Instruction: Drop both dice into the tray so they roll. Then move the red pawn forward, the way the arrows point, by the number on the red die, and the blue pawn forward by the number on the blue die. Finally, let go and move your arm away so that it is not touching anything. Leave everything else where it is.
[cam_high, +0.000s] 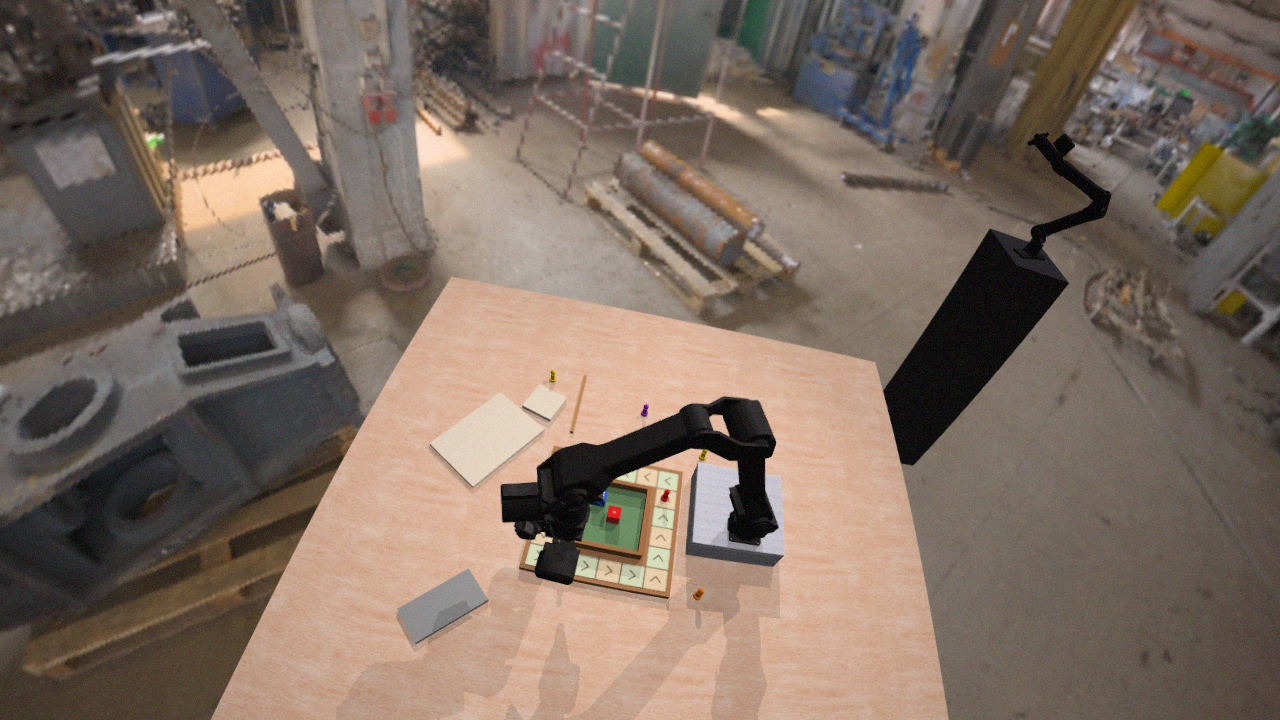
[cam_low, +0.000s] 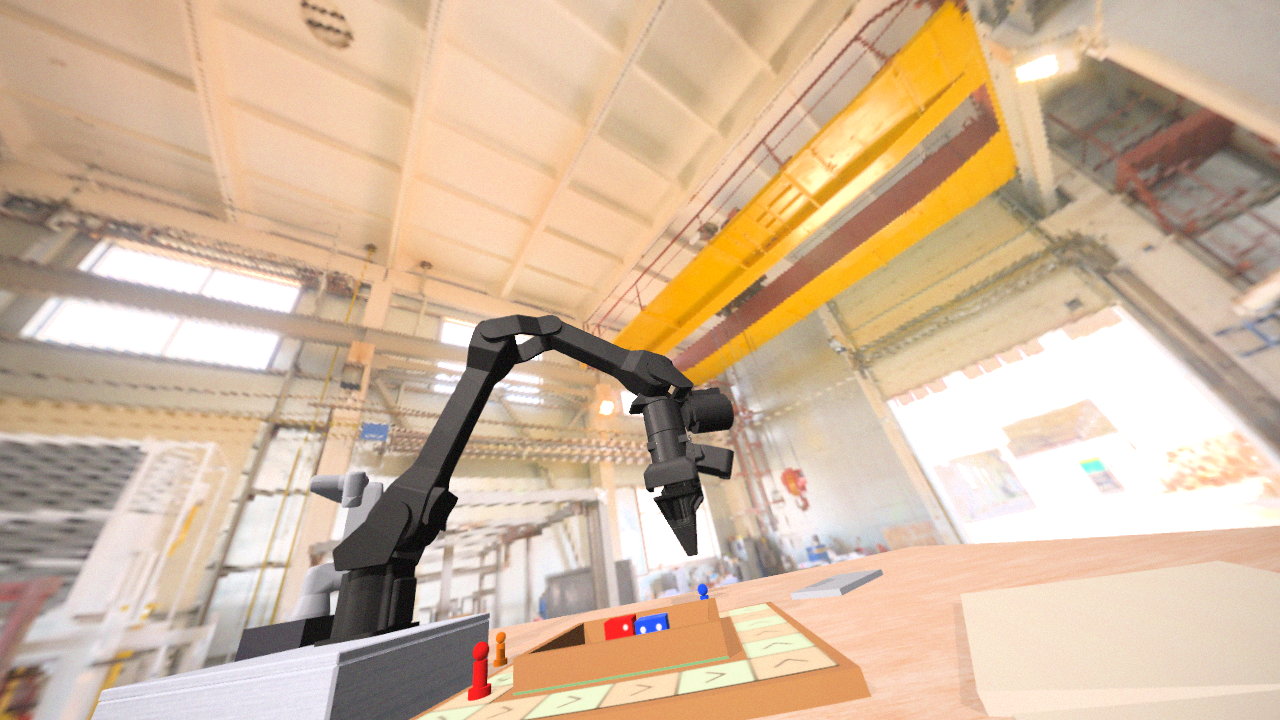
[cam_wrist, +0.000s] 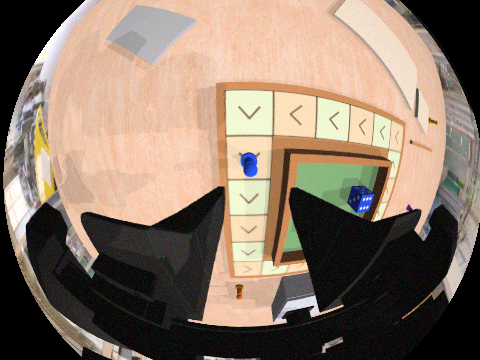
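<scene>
Now: the blue pawn 5 cm below my gripper tip. From my gripper tip the other things lie so: red pawn (18 cm to the right, 17 cm behind, 5 cm below); then grey card (19 cm ahead, 14 cm to the left, 7 cm below); then green tray (11 cm to the right, 7 cm below, 6 cm behind).
</scene>
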